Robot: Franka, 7 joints.
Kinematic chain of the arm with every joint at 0, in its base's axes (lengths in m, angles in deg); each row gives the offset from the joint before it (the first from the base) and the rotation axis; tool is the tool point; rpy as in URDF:
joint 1: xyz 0 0 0.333 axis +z
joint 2: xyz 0 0 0 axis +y
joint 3: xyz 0 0 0.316 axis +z
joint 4: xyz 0.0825 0 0 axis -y
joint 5: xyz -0.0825 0 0.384 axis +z
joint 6: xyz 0 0 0 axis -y
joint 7: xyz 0.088 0 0 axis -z
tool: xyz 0 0 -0.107 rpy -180 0 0
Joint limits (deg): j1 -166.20..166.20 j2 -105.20..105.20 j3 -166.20..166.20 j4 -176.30..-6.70 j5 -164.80..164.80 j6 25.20..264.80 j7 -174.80..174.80
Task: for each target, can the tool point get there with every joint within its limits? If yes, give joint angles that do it. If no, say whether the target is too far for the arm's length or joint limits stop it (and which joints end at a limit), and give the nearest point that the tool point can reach.
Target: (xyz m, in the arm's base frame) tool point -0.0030 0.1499 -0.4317
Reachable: no: joint limits stop it (at a limit: joint 2) | nearest point -0.0034 0.1684 -0.3482 | short by 0.086 m
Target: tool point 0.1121 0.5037 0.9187
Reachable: yes | joints 106.53 57.67 -117.93 -38.31 -64.75 82.22 -92.70
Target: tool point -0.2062 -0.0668 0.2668
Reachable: yes | joints 106.25 -58.42 115.89 -150.56 -17.23 44.22 -130.65
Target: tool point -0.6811 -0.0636 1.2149
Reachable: no: too far | nearest point -0.5235 -0.0489 1.0109 | short by 0.258 m
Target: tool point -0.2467 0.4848 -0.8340
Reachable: no: too far | nearest point -0.1890 0.3714 -0.3437 | short by 0.506 m
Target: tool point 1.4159 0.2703 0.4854
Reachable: no: too far | nearest point 0.8380 0.1600 0.4232 | short by 0.592 m
